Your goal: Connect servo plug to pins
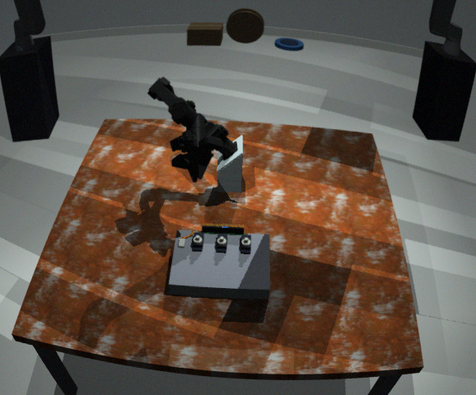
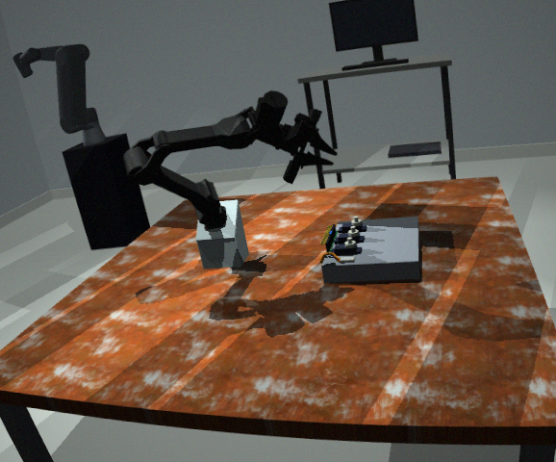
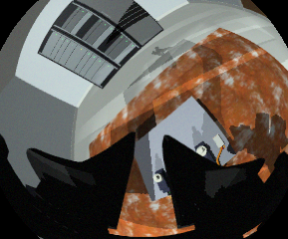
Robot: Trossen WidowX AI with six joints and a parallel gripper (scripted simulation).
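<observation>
Now: the blue band 22 cm below my gripper tip, 8 cm to the left of it and 4 cm behind it. Round my gripper tip: grey printed holder: 27 cm below, 11 cm ahead, 6 cm to the left.
</observation>
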